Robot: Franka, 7 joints.
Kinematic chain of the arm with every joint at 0, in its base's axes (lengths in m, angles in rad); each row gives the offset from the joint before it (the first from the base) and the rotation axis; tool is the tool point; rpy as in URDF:
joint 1: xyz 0 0 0.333 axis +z
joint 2: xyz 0 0 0 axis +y
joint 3: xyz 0 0 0.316 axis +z
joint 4: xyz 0.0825 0 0 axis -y
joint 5: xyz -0.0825 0 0.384 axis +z
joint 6: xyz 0 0 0 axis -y
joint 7: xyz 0.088 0 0 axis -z
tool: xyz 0 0 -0.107 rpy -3.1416 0 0
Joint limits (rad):
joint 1: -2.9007..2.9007
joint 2: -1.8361..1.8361
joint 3: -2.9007..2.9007
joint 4: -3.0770..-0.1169
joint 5: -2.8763..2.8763
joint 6: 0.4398..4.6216
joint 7: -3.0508..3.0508
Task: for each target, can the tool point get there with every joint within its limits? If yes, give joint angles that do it. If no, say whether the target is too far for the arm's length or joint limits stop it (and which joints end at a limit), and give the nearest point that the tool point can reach.
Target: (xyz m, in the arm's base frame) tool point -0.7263 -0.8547 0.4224
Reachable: no: too far | nearest point -0.5538 -0.6517 0.4012 | short by 0.267 m
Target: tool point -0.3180 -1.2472 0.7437
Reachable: no: too far | nearest point -0.2019 -0.7920 0.5938 | short by 0.493 m
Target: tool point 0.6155 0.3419 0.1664
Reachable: yes | joints -1.6748 -1.5302 1.8821 -1.5708 2.1298 2.4755 -1.1303
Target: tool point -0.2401 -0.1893 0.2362
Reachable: yes | joints 2.1714 0.6450 1.8247 -2.7902 -1.3023 1.3832 -0.7786
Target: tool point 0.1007 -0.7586 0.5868
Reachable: yes | joints -1.0497 1.3561 -1.6277 -0.5055 -0.9254 1.6398 -1.7115
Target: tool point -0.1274 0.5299 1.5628
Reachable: no: too far | nearest point -0.0813 0.3380 1.1173 | short by 0.487 m
